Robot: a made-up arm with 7 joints.
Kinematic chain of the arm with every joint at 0, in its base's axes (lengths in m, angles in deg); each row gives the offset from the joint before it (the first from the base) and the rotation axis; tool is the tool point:
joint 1: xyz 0 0 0 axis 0 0.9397 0.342
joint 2: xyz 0 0 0 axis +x
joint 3: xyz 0 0 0 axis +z
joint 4: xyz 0.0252 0 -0.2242 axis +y
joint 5: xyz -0.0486 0 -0.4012 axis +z
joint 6: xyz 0 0 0 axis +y
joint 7: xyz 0 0 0 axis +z
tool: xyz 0 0 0
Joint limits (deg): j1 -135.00..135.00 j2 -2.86..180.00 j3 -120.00..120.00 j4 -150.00..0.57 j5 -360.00..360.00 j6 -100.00..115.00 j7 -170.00..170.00
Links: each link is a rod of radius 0.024 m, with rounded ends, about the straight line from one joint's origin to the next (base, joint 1, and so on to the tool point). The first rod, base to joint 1, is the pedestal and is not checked.
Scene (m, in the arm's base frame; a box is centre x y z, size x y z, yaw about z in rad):
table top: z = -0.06
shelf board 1: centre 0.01 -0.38 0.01 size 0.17 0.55 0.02 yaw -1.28
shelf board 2: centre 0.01 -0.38 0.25 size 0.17 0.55 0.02 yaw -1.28
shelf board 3: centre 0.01 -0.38 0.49 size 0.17 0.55 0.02 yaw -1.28
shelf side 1: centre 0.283 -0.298 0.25 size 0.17 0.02 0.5 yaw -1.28
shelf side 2: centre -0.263 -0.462 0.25 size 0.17 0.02 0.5 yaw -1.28
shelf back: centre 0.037 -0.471 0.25 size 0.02 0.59 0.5 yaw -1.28
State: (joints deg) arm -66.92 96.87 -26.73 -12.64 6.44 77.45 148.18
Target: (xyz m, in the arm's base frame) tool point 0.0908 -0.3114 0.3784
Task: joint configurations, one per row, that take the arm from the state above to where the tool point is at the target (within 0.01 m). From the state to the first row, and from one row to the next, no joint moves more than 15 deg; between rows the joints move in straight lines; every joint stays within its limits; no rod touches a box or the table.
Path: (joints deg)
1: -72.37 91.14 -25.52 -27.18 6.44 77.45 148.18
2: -77.83 85.40 -24.31 -41.72 6.44 77.45 148.18
3: -83.28 79.67 -23.11 -56.26 6.44 77.45 148.18
4: -88.74 73.94 -21.90 -70.80 6.44 77.45 148.18
5: -94.19 68.20 -20.69 -85.34 6.44 77.45 148.18
6: -99.65 62.47 -19.48 -99.88 6.44 77.45 148.18
7: -105.10 56.74 -18.27 -114.42 6.44 77.45 148.18
8: -114.05 48.06 -28.07 -103.47 6.44 77.45 148.18
9: -123.01 39.38 -37.86 -92.52 6.44 77.45 148.18

